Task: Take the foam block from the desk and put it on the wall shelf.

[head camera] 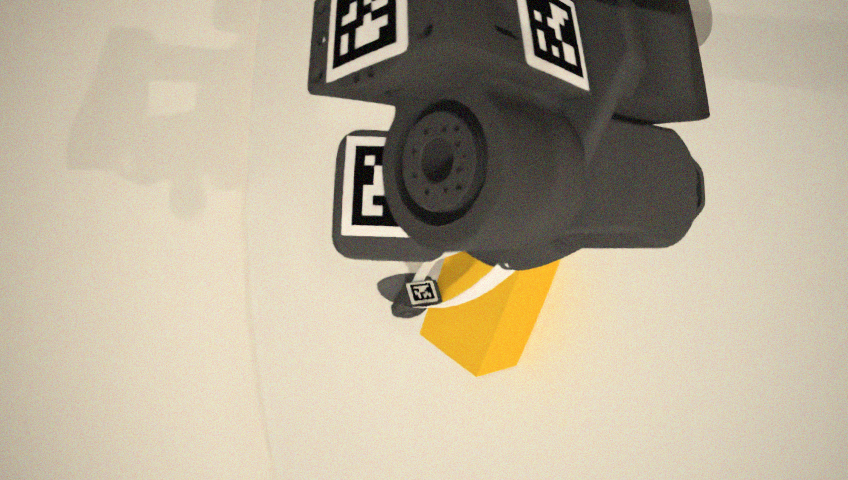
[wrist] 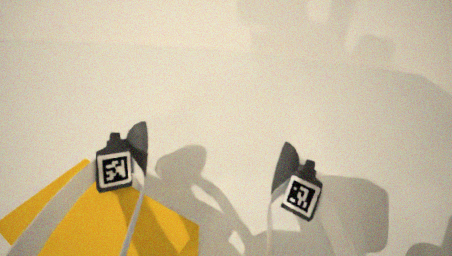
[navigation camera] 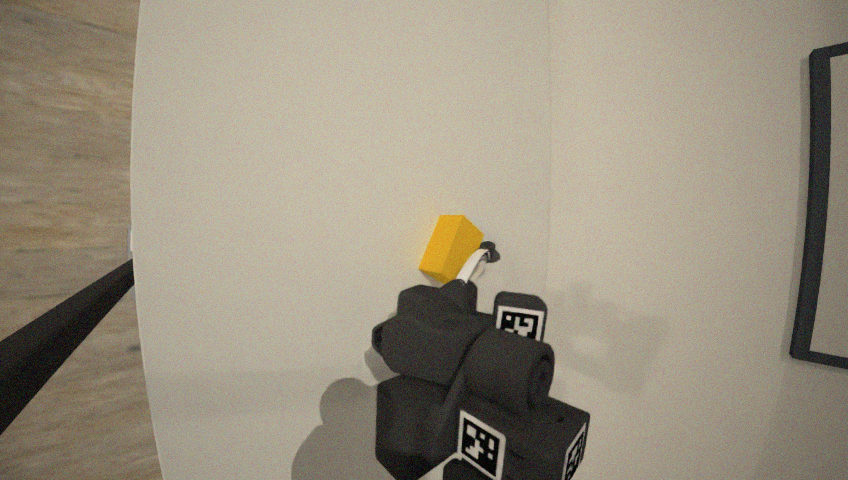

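Observation:
The yellow foam block [head camera: 476, 336] [navigation camera: 447, 245] [wrist: 75, 231] stands on the pale desk [head camera: 684, 368] [navigation camera: 267, 178] [wrist: 210, 90]. My gripper [wrist: 213, 151] is open, its two fingertips wide apart with no object between them. In the wrist view the left finger overlaps the block, and the block's near part runs out of the bottom edge. In the head and navigation views one fingertip shows beside the block on its wall side; the wrist hides part of the block and the other finger. I cannot tell whether the finger touches the block. No wall shelf can be made out for certain.
The wall [head camera: 119, 297] [navigation camera: 684, 178] rises close behind the block. A dark-framed panel [navigation camera: 818, 178] shows at the right of the navigation view. Wooden floor [navigation camera: 65, 148] lies beyond the desk's left edge, with a black bar [navigation camera: 65, 336] above it. Shadows of the arm fall on desk and wall.

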